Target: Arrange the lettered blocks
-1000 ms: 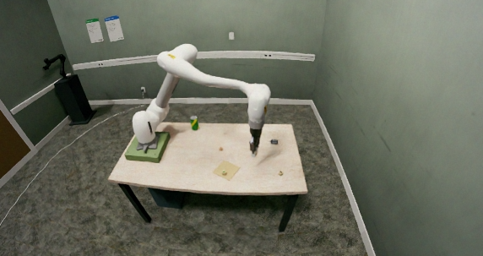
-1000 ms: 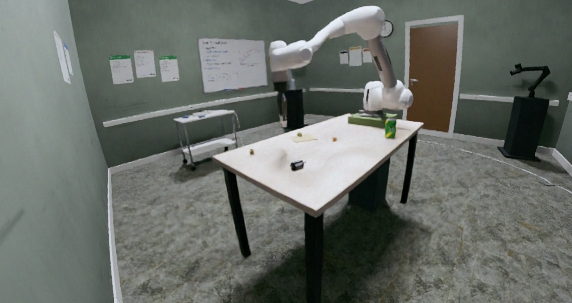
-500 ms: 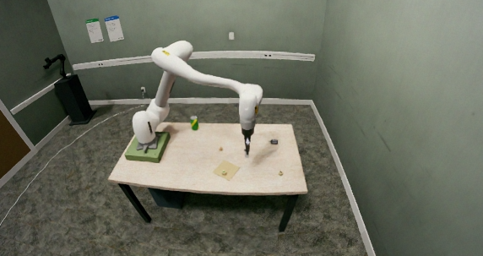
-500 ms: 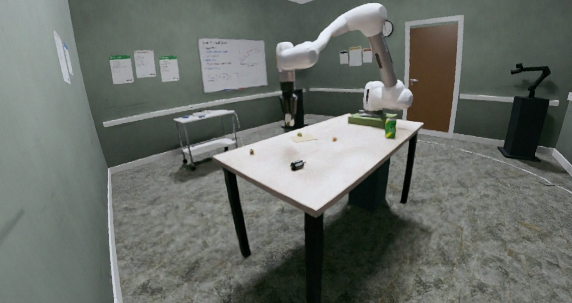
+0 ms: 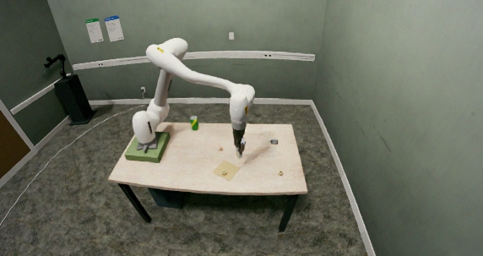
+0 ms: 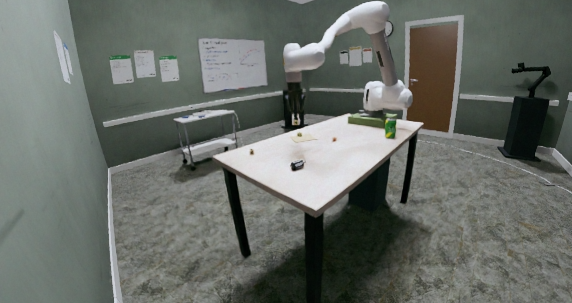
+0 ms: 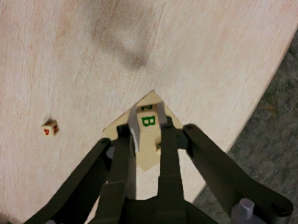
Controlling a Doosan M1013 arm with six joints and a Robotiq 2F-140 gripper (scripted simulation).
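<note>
Now: the tan mat 150 mm below my hand, 90 mm behind it and 20 mm to the right of it. From my hand the other things lie so: black object (300 mm ahead, 210 mm to the left, 130 mm below); can (480 mm to the left, 330 mm behind, 80 mm below).
</note>
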